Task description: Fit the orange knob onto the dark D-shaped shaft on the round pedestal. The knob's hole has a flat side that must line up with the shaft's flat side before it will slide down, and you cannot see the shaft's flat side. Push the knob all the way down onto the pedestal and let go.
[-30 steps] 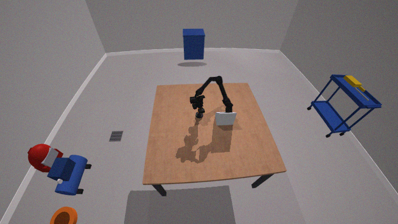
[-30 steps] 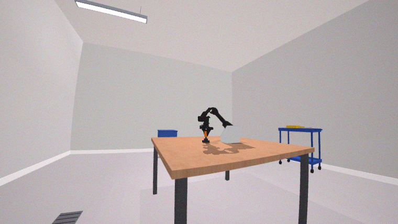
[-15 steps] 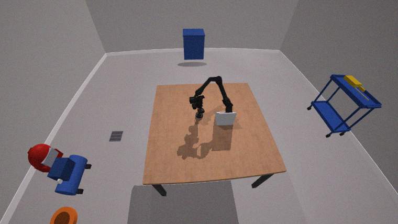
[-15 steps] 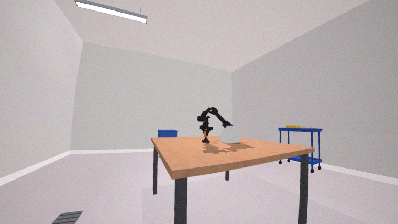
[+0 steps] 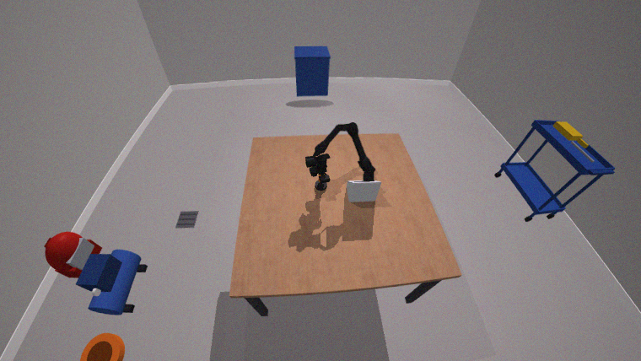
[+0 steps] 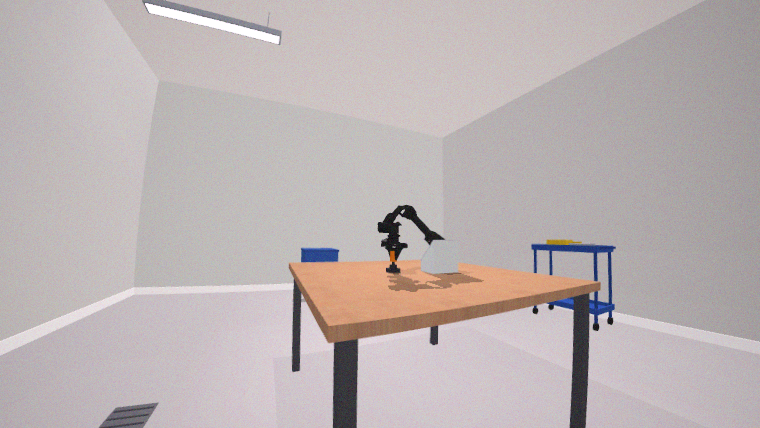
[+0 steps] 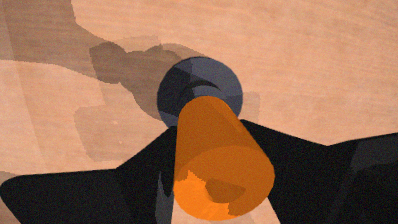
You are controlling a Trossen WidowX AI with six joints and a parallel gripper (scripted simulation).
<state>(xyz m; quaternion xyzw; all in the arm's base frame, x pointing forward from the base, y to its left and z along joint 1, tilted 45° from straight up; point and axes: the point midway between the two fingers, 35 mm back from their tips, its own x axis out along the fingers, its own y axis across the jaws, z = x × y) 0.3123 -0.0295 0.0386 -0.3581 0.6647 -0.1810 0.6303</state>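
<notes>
Right now my gripper tip is 2 cm below the orange knob. Round my gripper tip: dark round pedestal (4 cm below).
</notes>
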